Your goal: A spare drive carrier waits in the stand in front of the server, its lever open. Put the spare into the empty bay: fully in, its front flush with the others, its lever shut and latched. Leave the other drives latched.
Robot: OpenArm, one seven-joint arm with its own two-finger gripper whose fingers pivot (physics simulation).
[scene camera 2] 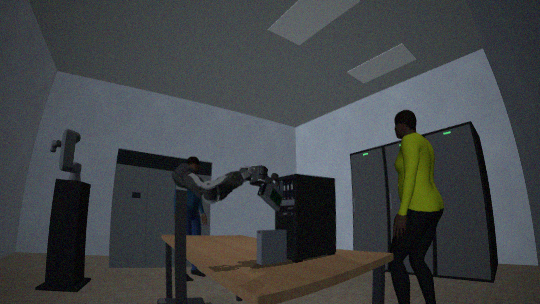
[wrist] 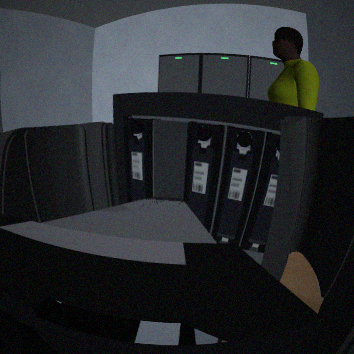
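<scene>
The spare drive carrier [scene camera 2: 270,195] [wrist: 145,220] is held tilted at the server's front, its far end close to the foot of the empty bay [wrist: 169,160]. I cannot tell whether that end is inside. My gripper [scene camera 2: 267,182] [wrist: 190,198] is shut on the carrier, with a finger on either side in the wrist view. Latched-looking drives [wrist: 137,165] [wrist: 200,175] flank the bay, and more stand to the right. The server [scene camera 2: 315,215] [wrist: 200,104] is a black tower. The carrier's lever is not clear in the dark lower part of the wrist view.
The blue-grey stand [scene camera 2: 271,247] is on the wooden table [scene camera 2: 310,275] in front of the server, below the carrier. A person in yellow [scene camera 2: 420,170] [wrist: 300,82] stands beyond the table at the right. Another person [scene camera 2: 195,215] stands behind the arm. Tall cabinets [scene camera 2: 460,200] line the right wall.
</scene>
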